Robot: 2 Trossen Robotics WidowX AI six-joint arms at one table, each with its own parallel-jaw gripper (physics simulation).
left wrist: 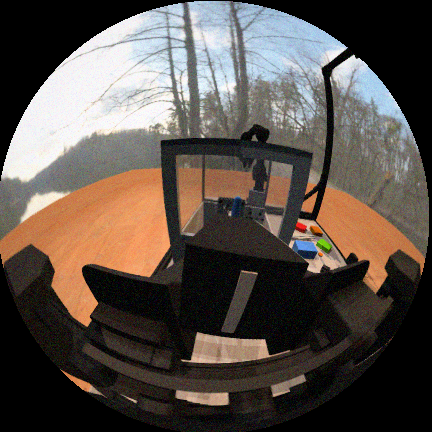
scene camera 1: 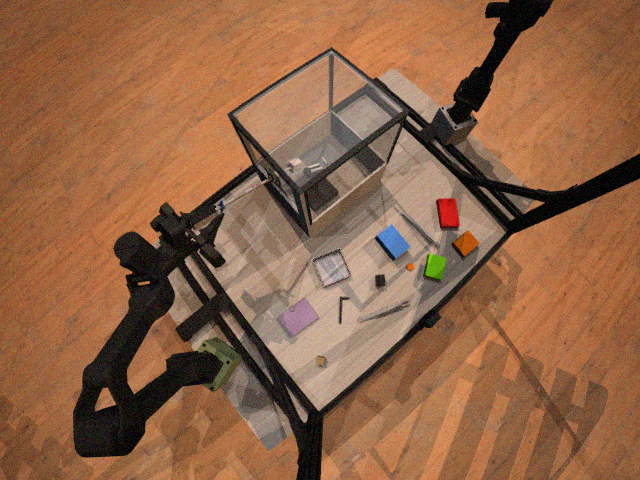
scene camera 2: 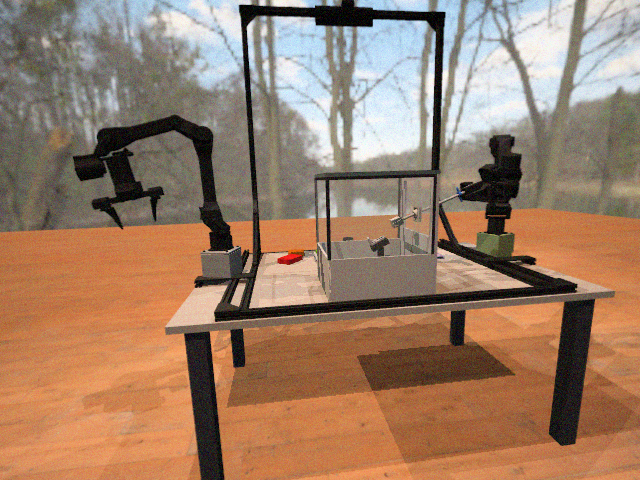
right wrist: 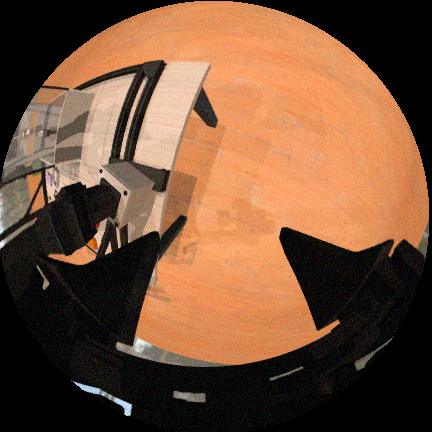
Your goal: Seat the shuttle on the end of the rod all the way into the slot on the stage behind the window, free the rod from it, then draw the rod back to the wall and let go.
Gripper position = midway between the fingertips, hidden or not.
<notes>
The right gripper [scene camera 2: 139,225] is open, holding nothing. The table carries a framed tile [scene camera 1: 331,267]. Further things: the left gripper [scene camera 1: 219,209], a glass-walled box [scene camera 2: 377,232] and a thin rod [left wrist: 238,279].
The left gripper shows as well in the left wrist view [left wrist: 226,246] and in scene camera 2 [scene camera 2: 462,197]. The right gripper shows as well in the right wrist view [right wrist: 221,235]. The glass-walled box also shows in the left wrist view [left wrist: 200,175]. Scene camera 2 misses the framed tile, which is behind the glass-walled box.
</notes>
